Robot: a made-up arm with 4 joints.
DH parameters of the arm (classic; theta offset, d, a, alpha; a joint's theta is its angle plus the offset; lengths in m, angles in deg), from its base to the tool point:
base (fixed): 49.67 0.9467 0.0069 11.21
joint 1: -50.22 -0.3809 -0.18 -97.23
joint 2: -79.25 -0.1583 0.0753 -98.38
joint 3: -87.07 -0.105 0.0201 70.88
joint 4: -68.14 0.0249 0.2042 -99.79
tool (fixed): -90.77 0.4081 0 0
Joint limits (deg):
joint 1: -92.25..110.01
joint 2: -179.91..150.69
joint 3: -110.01..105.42
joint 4: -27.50..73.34
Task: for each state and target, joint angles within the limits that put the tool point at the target. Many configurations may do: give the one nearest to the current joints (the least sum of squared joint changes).
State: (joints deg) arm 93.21 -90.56 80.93 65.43
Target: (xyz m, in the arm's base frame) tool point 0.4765 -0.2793 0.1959
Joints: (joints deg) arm 110.01 -138.96 105.15 24.35
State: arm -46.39 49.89 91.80 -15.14
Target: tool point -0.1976 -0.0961 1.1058
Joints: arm -85.09 33.39 102.40 2.10
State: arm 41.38 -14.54 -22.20 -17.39
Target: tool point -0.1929 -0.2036 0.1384
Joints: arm 72.42 -36.19 -68.83 -24.23
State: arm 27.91 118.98 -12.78 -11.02
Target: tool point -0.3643 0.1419 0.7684
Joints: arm 46.02 117.36 -25.08 -7.80
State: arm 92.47 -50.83 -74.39 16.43
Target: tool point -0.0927 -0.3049 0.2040
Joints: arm 100.97 -10.99 -62.09 -13.37
